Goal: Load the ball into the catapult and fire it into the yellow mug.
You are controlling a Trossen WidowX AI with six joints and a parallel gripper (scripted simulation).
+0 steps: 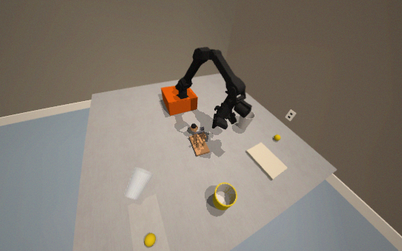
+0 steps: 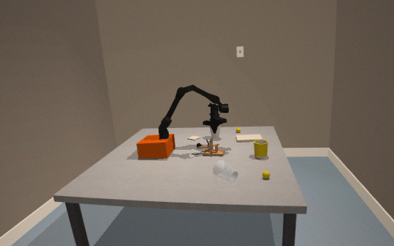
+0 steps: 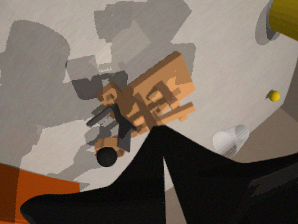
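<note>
The small black ball is 12 cm behind my gripper tip, 4 cm to the right of it and 7 cm below it. Also, from my gripper tip: wooden catapult 5 cm behind, 4 cm to the right, 7 cm below; then yellow mug 29 cm ahead, 17 cm to the right, 10 cm below; then small beige tile 16 cm behind, 30 cm to the left, 12 cm below.
</note>
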